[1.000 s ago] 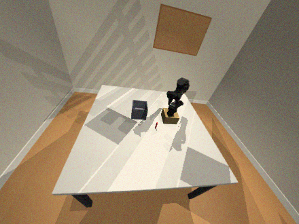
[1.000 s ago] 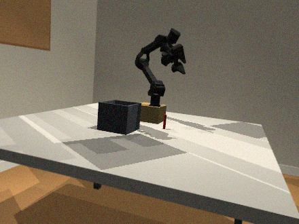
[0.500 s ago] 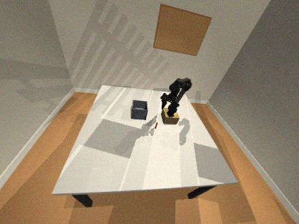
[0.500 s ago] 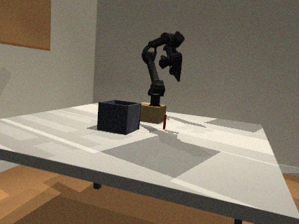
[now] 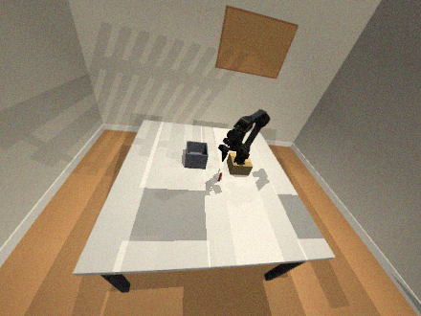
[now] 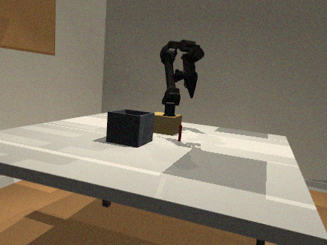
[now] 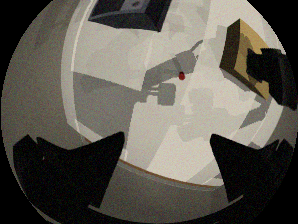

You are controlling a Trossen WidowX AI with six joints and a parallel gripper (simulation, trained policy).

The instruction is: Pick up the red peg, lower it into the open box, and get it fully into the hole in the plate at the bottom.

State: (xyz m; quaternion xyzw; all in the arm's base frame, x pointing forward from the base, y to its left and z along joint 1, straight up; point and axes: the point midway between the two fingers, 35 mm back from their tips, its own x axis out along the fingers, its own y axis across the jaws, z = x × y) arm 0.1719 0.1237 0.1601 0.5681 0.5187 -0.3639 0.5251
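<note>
Now: gripper tip 190 mm above the red peg and 40 mm to the left of it.
</note>
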